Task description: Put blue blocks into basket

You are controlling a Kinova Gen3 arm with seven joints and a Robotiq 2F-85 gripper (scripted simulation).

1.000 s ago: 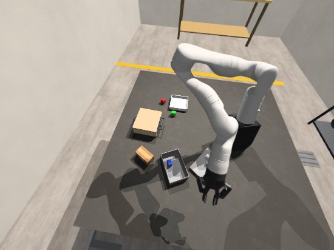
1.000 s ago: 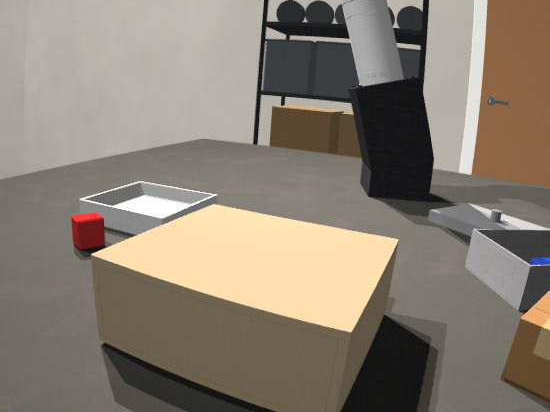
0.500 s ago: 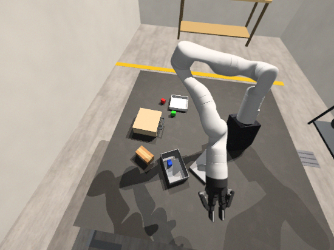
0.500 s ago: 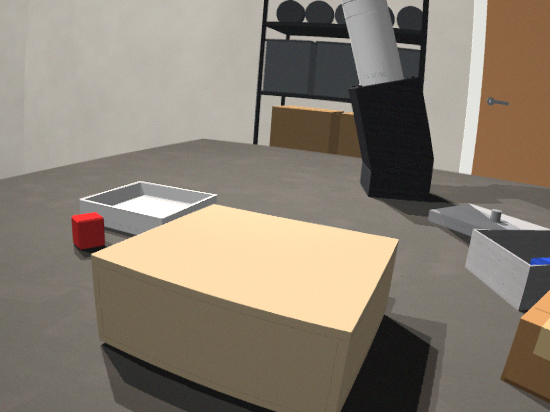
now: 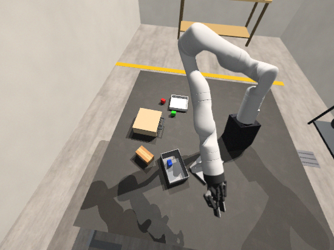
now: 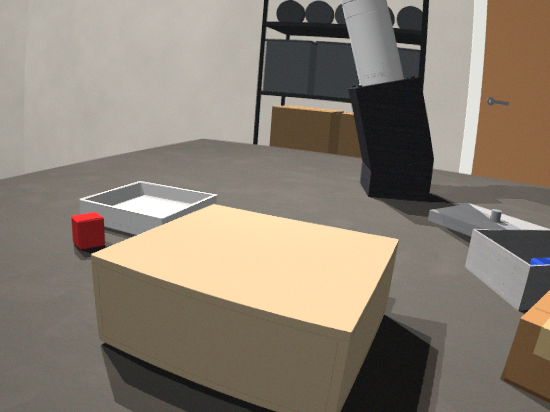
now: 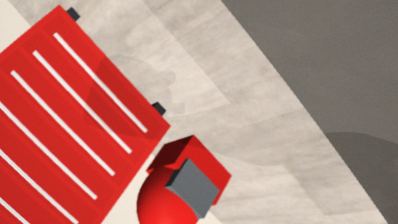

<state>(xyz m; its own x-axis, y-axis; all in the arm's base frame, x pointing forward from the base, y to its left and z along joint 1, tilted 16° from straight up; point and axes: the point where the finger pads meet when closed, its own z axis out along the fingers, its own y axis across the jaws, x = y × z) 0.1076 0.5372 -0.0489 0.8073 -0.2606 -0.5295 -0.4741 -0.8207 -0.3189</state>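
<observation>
The grey metal box is 27 cm below my hand, 21 cm ahead of it and 18 cm to the right of it. From my hand the other things lie so: lid: 28 cm below, 26 cm to the right, 2 cm ahead; then brown box: 41 cm ahead, 26 cm below, 18 cm to the right; then drawer: 47 cm ahead, 43 cm to the right, 26 cm below.
</observation>
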